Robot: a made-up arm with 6 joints. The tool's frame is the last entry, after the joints.
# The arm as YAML. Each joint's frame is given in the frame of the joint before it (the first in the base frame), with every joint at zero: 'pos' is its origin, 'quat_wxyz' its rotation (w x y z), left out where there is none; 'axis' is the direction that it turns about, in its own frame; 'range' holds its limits. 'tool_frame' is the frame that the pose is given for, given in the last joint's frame.
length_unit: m
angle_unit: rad
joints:
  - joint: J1
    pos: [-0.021, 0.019, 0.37]
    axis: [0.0, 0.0, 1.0]
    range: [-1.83, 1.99]
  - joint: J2
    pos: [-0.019, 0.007, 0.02]
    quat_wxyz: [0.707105, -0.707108, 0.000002, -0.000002]
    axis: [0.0, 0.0, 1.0]
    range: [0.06, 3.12]
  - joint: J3
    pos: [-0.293, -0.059, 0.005]
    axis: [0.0, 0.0, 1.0]
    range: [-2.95, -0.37]
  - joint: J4
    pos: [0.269, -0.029, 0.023]
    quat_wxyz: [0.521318, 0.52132, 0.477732, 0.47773]
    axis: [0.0, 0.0, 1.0]
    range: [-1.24, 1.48]
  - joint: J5
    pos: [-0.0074, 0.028, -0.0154]
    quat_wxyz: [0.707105, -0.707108, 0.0, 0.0]
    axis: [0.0, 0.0, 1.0]
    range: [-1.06, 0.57]
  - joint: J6
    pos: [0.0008, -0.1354, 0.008]
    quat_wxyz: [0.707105, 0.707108, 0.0, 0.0]
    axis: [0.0, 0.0, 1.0]
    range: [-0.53, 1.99]
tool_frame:
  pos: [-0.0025, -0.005, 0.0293]
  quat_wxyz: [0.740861, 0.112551, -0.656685, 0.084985]
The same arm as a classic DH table. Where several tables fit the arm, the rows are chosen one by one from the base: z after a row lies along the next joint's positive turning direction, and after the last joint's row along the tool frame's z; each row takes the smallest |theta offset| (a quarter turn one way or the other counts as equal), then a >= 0, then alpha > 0; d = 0 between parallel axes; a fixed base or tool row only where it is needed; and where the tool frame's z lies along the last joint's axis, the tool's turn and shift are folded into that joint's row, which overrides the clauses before.
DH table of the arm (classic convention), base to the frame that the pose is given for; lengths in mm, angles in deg. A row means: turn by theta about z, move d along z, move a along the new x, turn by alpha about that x. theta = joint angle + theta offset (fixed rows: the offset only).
base (fixed): d 0; theta offset -42.14; a -28.3; alpha 0
J1: d 390; theta offset 42.14; a -19; alpha -90
J2: d 0; theta offset 11.39; a -298.9; alpha 0
J3: d 35; theta offset 73.62; a -5.5; alpha 90
J4: d 255.1; theta offset 0; a -7.4; alpha -90
J5: d 36; theta offset 0; a 0.8; alpha 90
J6: d 164.3; theta offset -73.73; a 4.1; alpha 83.56
tool (fixed): d 3.8; theta offset 86.82; a 0; alpha 0
Joint limits (deg, base to tool): -104.85..114.02 3.44..178.76 -169.02..-21.2 -71.05..84.8 -60.73..32.66 -30.37..114.02

